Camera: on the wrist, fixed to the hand. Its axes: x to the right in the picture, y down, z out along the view.
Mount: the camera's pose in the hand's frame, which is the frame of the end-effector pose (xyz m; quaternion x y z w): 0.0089 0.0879 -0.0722 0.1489 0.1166 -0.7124 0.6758
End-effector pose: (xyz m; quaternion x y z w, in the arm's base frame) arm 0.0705 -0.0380 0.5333 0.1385 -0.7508 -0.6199 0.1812
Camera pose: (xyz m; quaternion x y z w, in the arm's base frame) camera 0.0960 -0.0885 0.6324 -0.7277 0.4799 0.4201 0.2522
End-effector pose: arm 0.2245 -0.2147 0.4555 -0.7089 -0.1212 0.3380 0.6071
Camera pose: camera 0.2554 -0.2863 0.3722 -0.3417 -0.4658 -0.2687 0.7707
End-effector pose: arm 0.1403 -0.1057 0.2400 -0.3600 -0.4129 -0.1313 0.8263
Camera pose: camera 0.2335 -0.0937 0.1753 0.1892 -0.4587 -0.6579 0.5666
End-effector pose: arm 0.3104 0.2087 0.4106 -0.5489 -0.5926 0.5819 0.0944
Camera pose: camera 0.4088 0.2332 0.3582 -0.0026 -0.6939 0.3502 0.6292
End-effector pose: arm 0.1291 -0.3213 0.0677 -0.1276 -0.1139 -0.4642 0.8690
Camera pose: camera 0.2132 -0.3047 -0.0077 0.1784 -0.1357 -0.9308 0.2889
